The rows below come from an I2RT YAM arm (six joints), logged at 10 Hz.
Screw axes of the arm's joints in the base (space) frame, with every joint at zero. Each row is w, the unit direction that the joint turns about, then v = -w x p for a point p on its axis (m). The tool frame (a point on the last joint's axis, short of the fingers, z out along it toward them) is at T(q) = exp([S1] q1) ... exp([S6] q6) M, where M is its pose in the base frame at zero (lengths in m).
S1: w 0 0 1 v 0.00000 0.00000 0.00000
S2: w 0 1 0 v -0.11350 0.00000 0.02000
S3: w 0 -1 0 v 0.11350 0.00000 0.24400
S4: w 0 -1 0 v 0.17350 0.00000 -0.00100
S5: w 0 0 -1 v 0.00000 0.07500 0.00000
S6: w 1 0 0 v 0.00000 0.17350 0.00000
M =
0 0 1 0.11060
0 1 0 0.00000
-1 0 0 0.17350
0 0 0 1
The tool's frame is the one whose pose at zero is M.
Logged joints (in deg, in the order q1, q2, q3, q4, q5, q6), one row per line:
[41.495, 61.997, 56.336, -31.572, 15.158, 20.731]
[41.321, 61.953, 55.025, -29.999, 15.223, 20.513]
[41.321, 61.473, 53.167, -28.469, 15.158, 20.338]
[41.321, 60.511, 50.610, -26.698, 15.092, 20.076]
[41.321, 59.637, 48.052, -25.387, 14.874, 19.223]
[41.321, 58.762, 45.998, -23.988, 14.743, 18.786]
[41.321, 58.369, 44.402, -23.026, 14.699, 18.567]
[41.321, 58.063, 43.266, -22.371, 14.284, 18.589]
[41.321, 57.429, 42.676, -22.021, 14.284, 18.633]
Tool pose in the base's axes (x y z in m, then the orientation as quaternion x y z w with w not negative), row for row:
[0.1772, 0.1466, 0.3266, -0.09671, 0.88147, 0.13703, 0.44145]
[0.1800, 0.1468, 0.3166, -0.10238, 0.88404, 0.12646, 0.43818]
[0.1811, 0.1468, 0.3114, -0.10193, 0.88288, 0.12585, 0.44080]
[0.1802, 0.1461, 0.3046, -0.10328, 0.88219, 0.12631, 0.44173]
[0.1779, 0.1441, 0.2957, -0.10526, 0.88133, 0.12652, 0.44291]
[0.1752, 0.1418, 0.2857, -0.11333, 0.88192, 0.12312, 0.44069]
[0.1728, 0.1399, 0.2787, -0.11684, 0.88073, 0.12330, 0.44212]
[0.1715, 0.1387, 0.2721, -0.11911, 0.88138, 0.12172, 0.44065]
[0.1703, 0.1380, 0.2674, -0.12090, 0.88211, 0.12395, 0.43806]
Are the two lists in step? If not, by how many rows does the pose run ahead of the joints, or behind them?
The pose runs 1 row behind the joints: the pose in row i belongs to the joints in row i - 1.
